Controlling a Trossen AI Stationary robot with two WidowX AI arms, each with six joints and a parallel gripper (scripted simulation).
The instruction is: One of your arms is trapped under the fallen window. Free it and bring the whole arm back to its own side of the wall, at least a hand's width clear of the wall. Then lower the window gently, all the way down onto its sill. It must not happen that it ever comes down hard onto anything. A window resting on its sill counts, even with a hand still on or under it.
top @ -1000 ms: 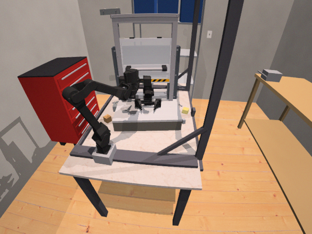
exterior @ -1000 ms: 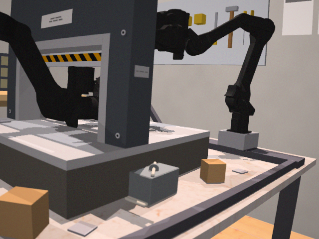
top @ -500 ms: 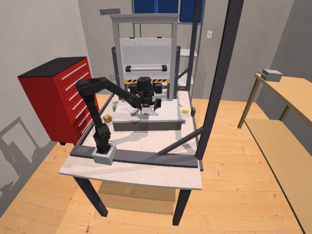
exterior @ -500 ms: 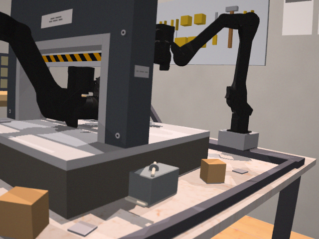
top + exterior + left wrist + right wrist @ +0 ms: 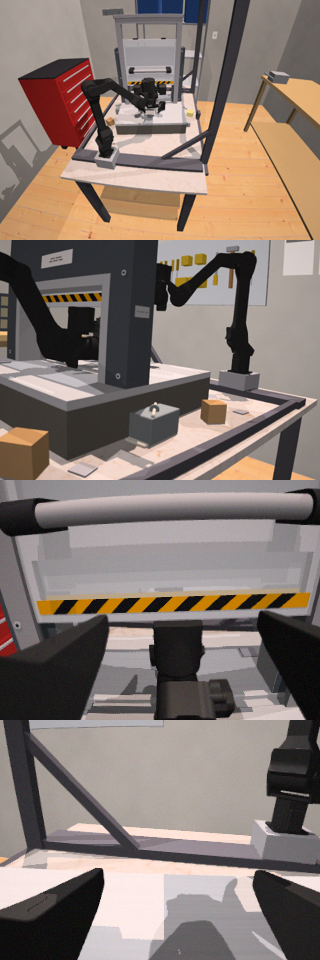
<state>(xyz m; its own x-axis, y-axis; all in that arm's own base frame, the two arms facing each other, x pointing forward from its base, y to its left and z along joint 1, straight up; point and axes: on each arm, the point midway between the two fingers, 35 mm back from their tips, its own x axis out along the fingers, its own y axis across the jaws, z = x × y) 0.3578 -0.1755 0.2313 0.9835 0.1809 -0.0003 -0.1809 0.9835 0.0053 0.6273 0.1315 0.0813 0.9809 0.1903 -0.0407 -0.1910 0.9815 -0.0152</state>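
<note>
My left gripper is now 3 cm short of the window sash, 13 cm to the left of it and 10 cm below it. The rest, counted from my left hand: brown cube: 30 cm ahead, 5 cm to the left, 28 cm below; yellow cube: 27 cm behind, 18 cm to the right, 28 cm below.
</note>
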